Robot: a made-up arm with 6 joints. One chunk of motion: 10 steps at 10 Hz.
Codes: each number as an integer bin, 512 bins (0 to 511) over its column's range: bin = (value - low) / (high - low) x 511, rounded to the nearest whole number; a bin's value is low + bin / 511 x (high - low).
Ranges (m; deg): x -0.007..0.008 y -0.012..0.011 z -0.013..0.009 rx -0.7..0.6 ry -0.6..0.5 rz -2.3..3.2
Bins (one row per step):
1: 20 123 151 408 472 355
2: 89 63 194 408 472 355
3: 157 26 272 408 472 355
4: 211 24 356 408 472 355
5: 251 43 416 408 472 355
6: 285 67 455 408 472 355
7: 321 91 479 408 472 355
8: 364 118 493 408 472 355
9: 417 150 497 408 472 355
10: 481 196 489 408 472 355
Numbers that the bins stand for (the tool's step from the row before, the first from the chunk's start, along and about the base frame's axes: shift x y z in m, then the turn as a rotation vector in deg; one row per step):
1: -0.00641 -0.00646 -0.00650 0.338 0.416 1.521
2: -0.00439 -0.00916 -0.00465 0.338 0.416 1.521
3: -0.00239 -0.01083 -0.00129 0.338 0.416 1.521
4: -0.00081 -0.01092 0.00233 0.338 0.416 1.521
5: 0.00037 -0.01006 0.00491 0.338 0.416 1.521
6: 0.00137 -0.00898 0.00659 0.338 0.416 1.521
7: 0.00242 -0.00790 0.00762 0.338 0.416 1.521
8: 0.00368 -0.00669 0.00823 0.338 0.416 1.521
9: 0.00524 -0.00525 0.00840 0.338 0.416 1.521
10: 0.00712 -0.00318 0.00805 0.338 0.416 1.521

